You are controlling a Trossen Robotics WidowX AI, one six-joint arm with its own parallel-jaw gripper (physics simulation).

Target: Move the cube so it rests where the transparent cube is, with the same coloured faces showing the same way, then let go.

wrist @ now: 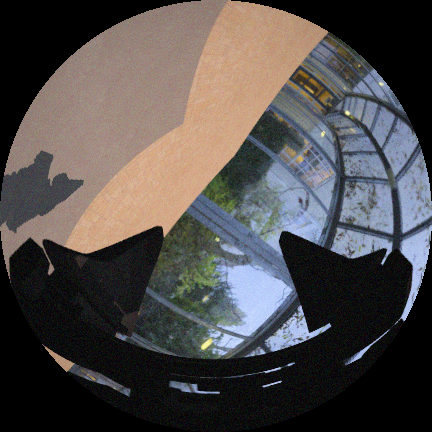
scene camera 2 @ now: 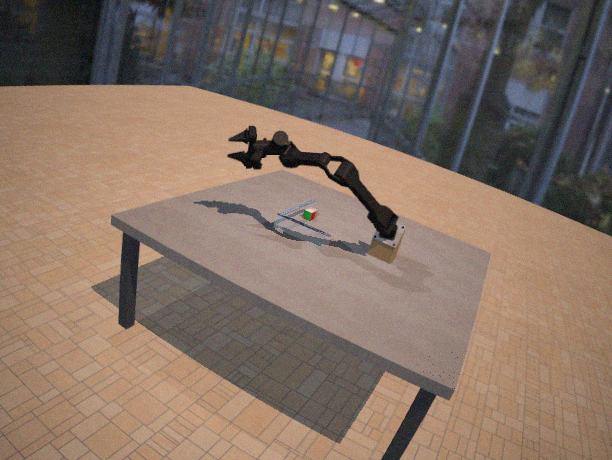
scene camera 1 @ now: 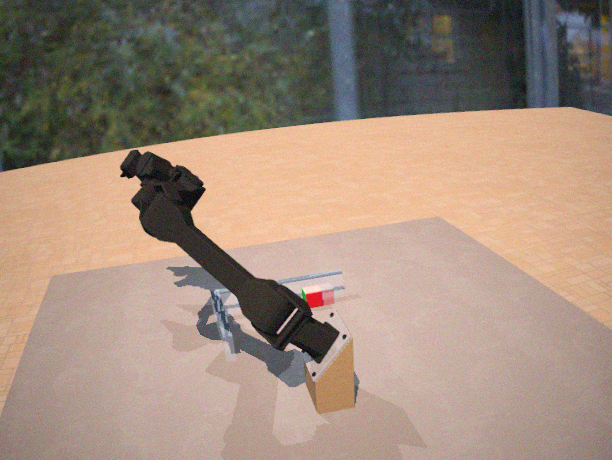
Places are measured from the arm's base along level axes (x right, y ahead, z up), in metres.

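Pixels of known places: gripper, fingertip midpoint: (wrist: 223,235) (scene camera 2: 227,147) (scene camera 1: 131,186); arm's base, origin of the base link: (scene camera 2: 388,231) (scene camera 1: 323,342).
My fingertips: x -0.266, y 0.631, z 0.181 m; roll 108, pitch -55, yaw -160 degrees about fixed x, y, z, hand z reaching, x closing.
Note:
For each thing: its middle in the pictures, then the offset to it from my fingertips. Level surfaces: height alone.
- solid cube, body centre: (scene camera 1: 312,296) (scene camera 2: 309,214) dx +0.375, dy -0.260, dz -0.274 m
- transparent cube, body centre: (scene camera 1: 323,294) dx +0.403, dy -0.262, dz -0.274 m
- grey table, its level: dz -0.294 m
The solid cube (scene camera 1: 313,298) (scene camera 2: 307,215) sits on the table, with a red face and a green face showing. In scene camera 1 the transparent cube (scene camera 1: 328,296) shows as a pale pink-red shape directly at its right, touching or overlapping it; I cannot tell which. In scene camera 2 the transparent cube cannot be told apart clearly. My gripper (scene camera 2: 229,147) (wrist: 223,235) is open and empty, raised high above the table and well away from the cube, pointing outward. Neither cube shows in the wrist view.
Thin grey rails (scene camera 1: 310,276) (scene camera 2: 304,226) form an angled structure beside the cube. The arm's wooden base block (scene camera 1: 336,380) (scene camera 2: 384,251) stands on the grey table (scene camera 1: 450,300) (scene camera 2: 300,280). The arm's shadow falls across the table and rails.

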